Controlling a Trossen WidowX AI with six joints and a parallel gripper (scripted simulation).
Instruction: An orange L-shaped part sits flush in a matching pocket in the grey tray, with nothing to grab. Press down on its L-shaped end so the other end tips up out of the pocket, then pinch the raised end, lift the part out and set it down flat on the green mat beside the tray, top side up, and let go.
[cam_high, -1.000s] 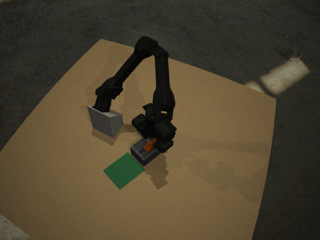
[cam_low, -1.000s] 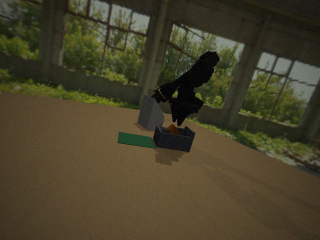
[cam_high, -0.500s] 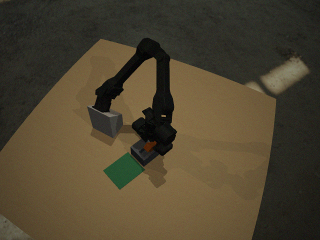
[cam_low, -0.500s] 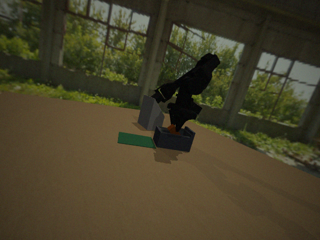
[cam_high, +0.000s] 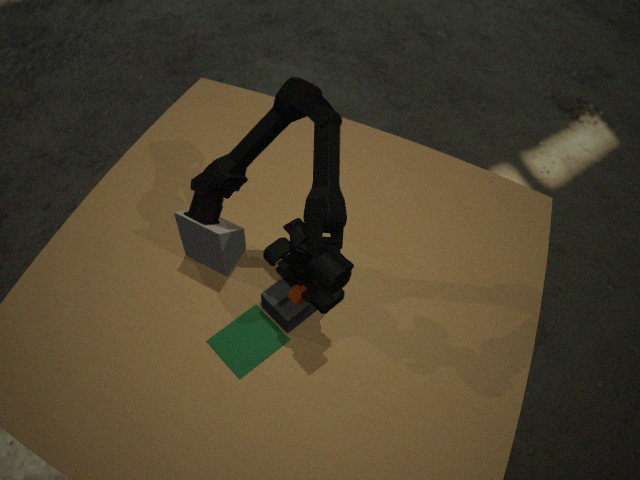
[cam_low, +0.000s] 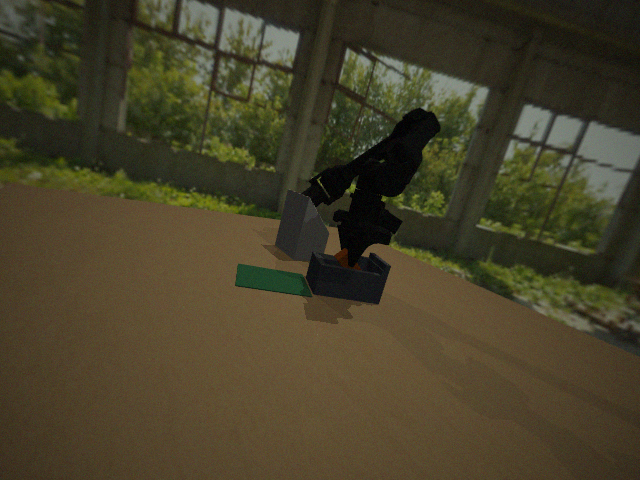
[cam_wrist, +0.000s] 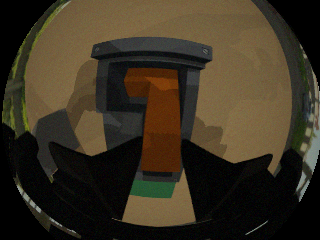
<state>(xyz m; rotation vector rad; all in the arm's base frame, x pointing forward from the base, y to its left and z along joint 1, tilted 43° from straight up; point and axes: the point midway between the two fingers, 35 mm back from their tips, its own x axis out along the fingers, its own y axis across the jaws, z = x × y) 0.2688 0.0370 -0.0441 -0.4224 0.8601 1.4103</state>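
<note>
Now: the tray 80 mm below my gripper tip, 10 mm to the left of it and 10 mm behind it. Also, from my gripper tip: green mat: 140 mm to the right, 80 mm below, 60 mm behind; orange L-shaped part: 40 mm to the left, 30 mm below, 10 mm behind.
</note>
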